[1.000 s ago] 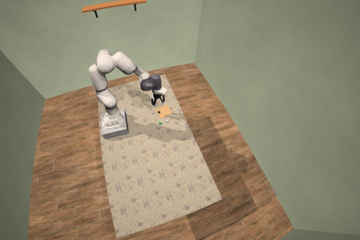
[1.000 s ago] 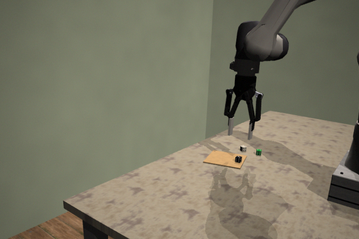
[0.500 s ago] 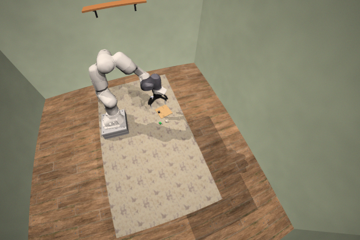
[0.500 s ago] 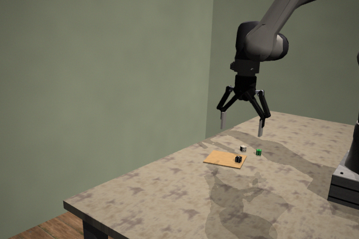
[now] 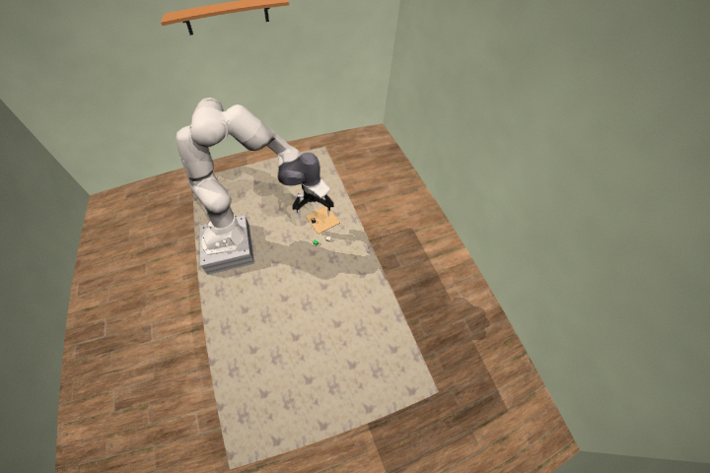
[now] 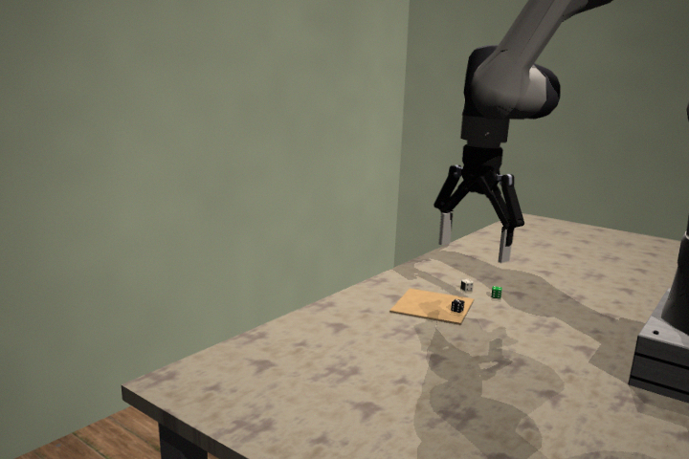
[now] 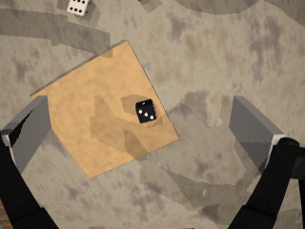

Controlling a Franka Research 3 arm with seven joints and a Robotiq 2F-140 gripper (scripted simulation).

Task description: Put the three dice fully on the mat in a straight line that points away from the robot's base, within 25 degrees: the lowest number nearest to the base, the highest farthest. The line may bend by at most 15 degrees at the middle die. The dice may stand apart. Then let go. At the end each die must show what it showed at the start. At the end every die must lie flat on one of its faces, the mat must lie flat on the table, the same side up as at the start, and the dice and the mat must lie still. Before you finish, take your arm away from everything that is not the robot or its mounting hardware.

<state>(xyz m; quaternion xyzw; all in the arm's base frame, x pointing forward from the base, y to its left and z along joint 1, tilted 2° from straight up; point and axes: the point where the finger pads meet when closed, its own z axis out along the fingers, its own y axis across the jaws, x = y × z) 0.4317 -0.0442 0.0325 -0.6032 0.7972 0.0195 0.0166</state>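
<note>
Right now the green die is 30 mm behind my hand, 90 mm to the right of it and 110 mm below it. The rest, counted from my hand: tan mat: 60 mm ahead, 40 mm to the left, 120 mm below; then black die: 40 mm to the left, 110 mm below; then white die: 40 mm ahead, 100 mm to the right, 110 mm below.
</note>
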